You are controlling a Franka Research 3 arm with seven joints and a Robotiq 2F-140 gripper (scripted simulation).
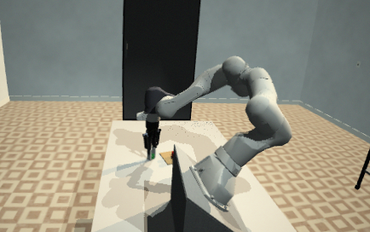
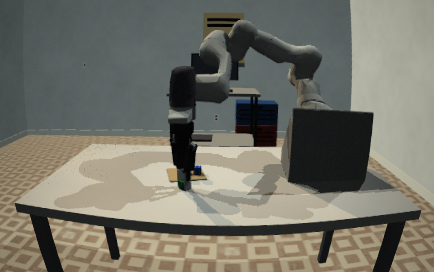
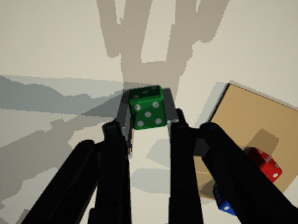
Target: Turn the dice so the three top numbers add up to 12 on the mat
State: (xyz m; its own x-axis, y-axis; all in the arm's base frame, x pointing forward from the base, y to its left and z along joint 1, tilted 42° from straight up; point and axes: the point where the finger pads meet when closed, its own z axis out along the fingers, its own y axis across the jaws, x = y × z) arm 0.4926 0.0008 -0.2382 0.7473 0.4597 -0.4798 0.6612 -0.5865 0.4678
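Now: the red die 10 mm ahead of my hand, 140 mm to the right of it and 20 mm below it. The rest, counted from my hand: blue die: 40 mm behind, 140 mm to the right, 20 mm below; then green die: 20 mm below; then tan mat: 10 mm ahead, 140 mm to the right, 30 mm below.
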